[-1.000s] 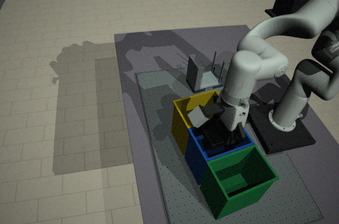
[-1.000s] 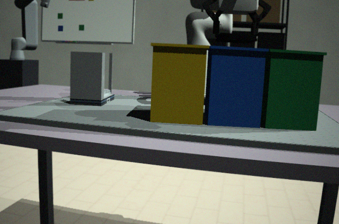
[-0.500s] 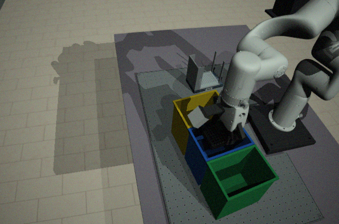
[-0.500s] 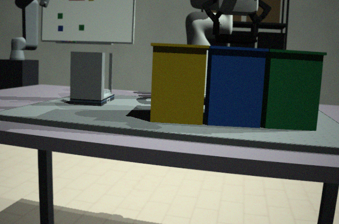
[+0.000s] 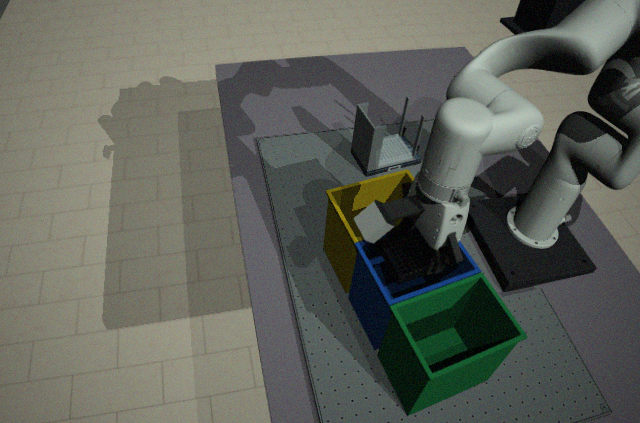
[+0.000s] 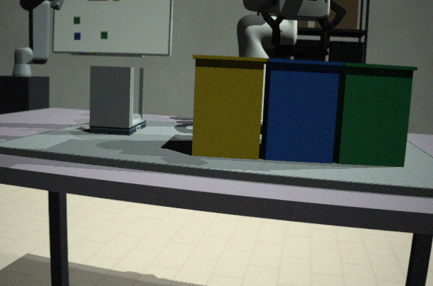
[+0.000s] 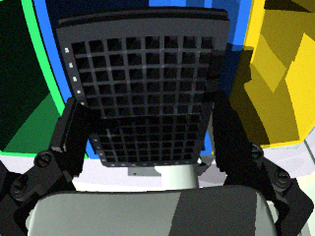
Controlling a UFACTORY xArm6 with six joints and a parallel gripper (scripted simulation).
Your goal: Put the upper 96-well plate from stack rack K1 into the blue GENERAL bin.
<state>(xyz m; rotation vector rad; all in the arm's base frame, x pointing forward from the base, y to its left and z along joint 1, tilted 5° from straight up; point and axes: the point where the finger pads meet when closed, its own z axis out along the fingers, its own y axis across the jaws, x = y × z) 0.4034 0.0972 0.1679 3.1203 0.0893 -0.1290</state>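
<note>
Right now the dark 96-well plate is 1 cm below my hand. From my hand the other things lie so: blue bin: 12 cm below; green bin: 1 cm behind, 13 cm to the left, 12 cm below; yellow bin: 1 cm ahead, 13 cm to the right, 12 cm below.
</note>
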